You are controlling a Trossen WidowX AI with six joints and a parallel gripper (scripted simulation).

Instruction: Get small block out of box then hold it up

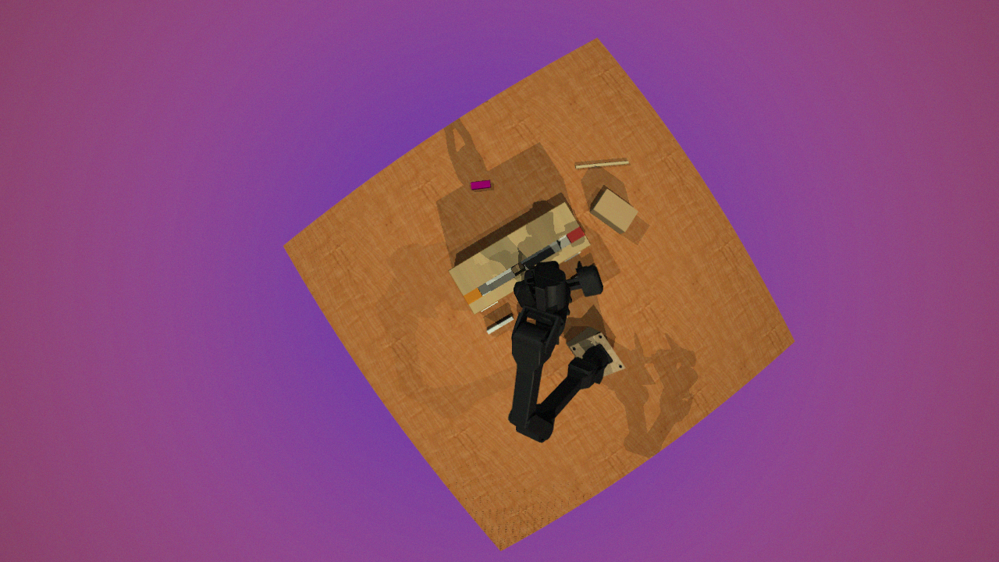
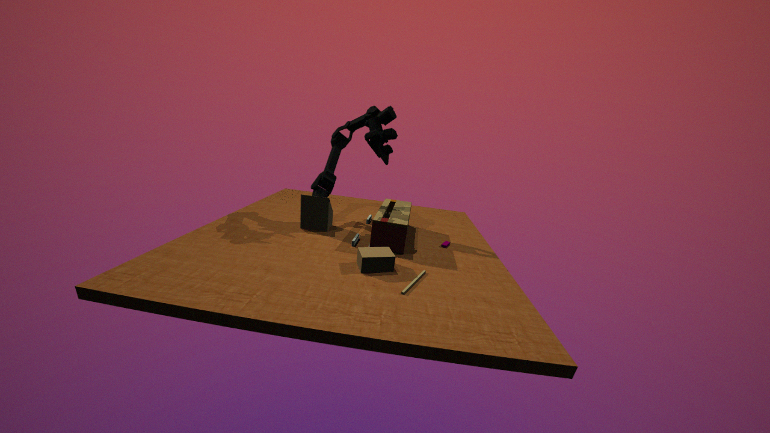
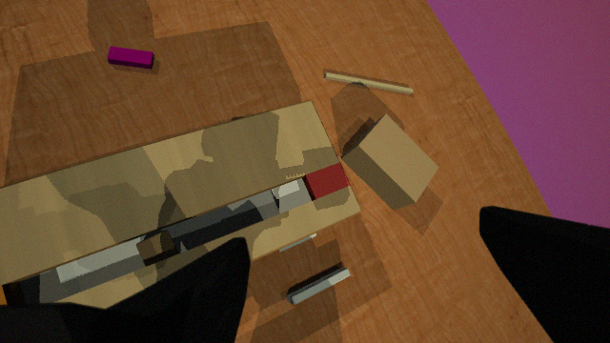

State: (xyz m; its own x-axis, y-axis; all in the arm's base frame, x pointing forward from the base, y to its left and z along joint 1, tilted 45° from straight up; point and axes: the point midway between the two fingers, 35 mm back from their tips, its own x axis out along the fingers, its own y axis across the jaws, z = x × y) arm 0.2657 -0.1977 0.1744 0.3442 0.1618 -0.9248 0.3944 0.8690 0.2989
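My gripper tip is now 27 cm above the brownish block, 7 cm to the right of it and 5 cm short of it. The rest, counted from my gripper tip: box 29 cm below, 6 cm to the left, 4 cm ahead.
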